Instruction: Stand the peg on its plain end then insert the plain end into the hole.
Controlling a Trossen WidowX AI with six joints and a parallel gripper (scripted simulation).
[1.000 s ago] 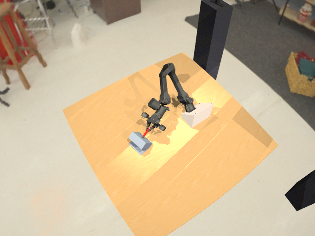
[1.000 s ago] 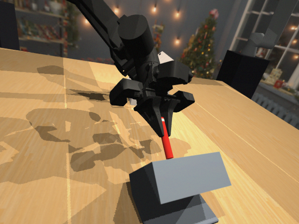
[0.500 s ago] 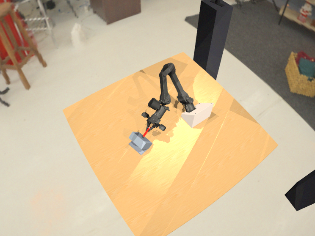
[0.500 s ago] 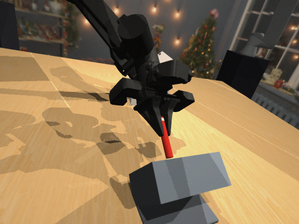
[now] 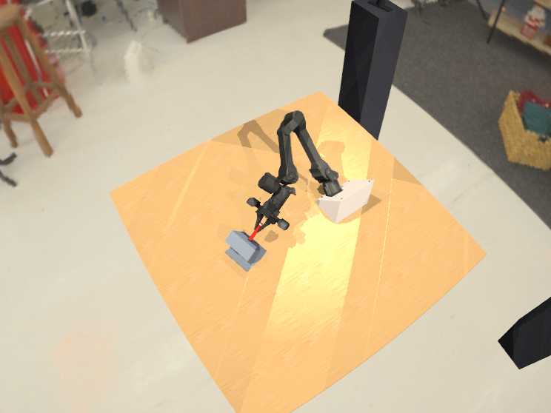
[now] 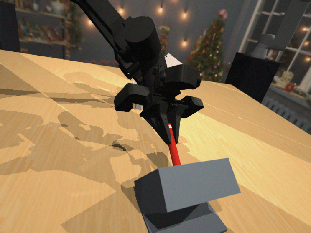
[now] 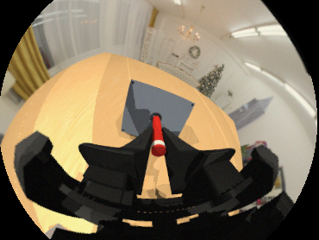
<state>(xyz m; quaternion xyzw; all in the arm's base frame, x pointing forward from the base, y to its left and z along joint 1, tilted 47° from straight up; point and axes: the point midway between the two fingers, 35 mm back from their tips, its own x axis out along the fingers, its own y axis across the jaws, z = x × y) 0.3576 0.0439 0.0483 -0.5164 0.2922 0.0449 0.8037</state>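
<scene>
Right now my gripper tip is 60 mm short of the grey sloped panel, 40 mm above it and 20 mm to the right of it. Round my gripper tip: red peg 10 mm behind, 10 mm above.
</scene>
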